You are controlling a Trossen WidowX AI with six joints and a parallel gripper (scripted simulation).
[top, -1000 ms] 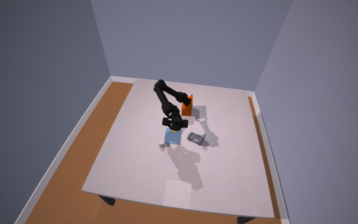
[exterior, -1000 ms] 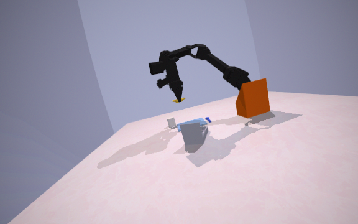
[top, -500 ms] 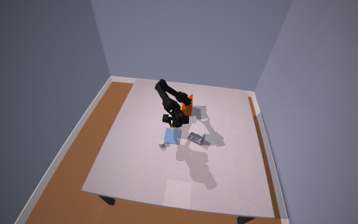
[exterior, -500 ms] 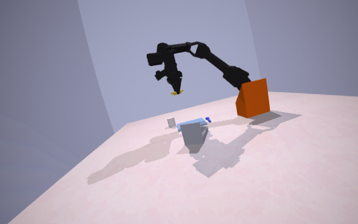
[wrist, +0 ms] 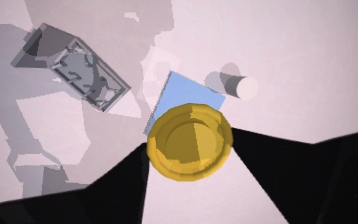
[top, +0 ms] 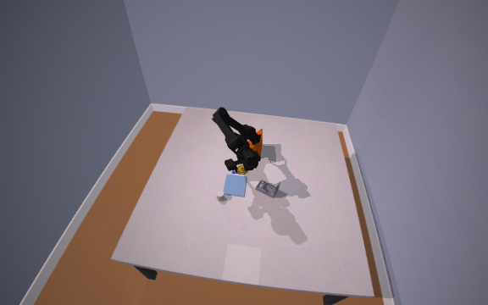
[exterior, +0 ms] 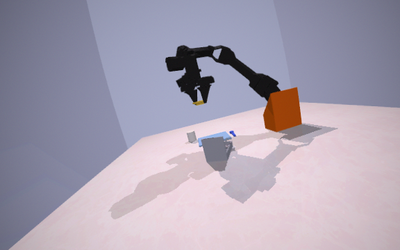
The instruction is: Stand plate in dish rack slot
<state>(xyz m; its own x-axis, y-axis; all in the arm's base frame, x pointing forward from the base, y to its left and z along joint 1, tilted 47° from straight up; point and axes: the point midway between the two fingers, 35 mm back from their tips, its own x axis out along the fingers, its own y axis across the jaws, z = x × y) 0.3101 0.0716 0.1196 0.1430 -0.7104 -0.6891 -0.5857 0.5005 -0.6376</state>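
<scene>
The grey dish rack is 30 mm behind my gripper tip, 150 mm to the left of it and 160 mm below it. Round my gripper tip: yellow plate 10 mm above; blue spoon 120 mm behind, 50 mm to the right, 180 mm below.
</scene>
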